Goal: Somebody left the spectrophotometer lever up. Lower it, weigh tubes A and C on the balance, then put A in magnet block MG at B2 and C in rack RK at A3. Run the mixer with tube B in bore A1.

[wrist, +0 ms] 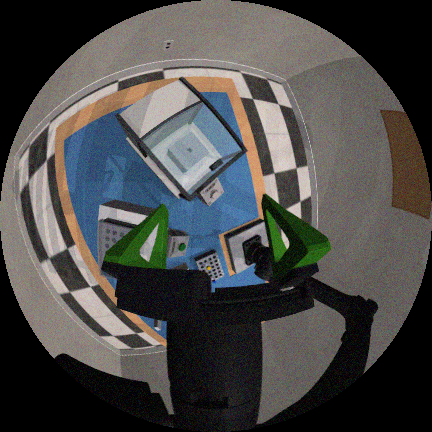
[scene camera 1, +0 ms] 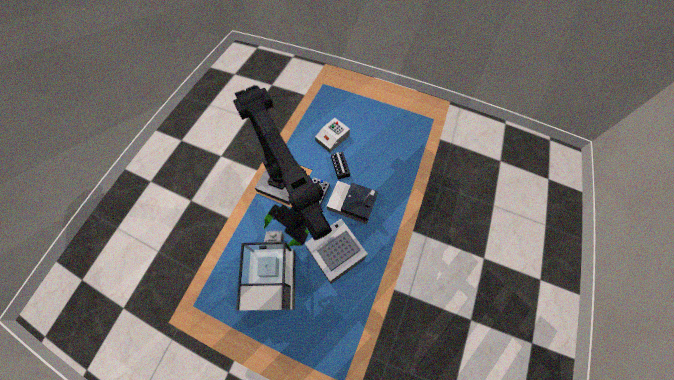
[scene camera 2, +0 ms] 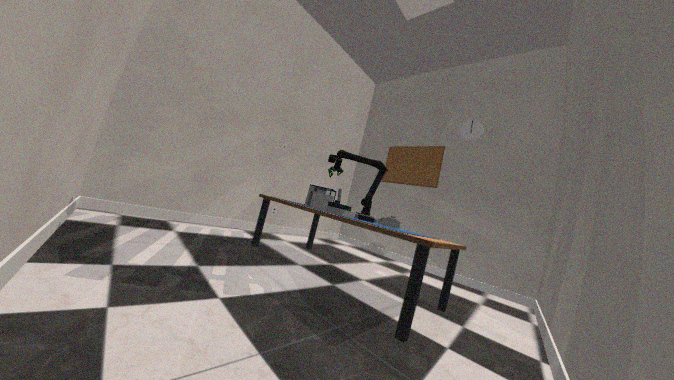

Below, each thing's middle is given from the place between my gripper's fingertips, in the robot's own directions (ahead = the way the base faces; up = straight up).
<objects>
Now: the glass-box balance (scene camera 1: 266, 281) 30 mm behind my hand, 130 mm to the right of it and 230 mm below it. From my hand the other things lie so: grey mixer (scene camera 1: 338, 252) 180 mm ahead, 80 mm to the left, 250 mm below.
</objects>
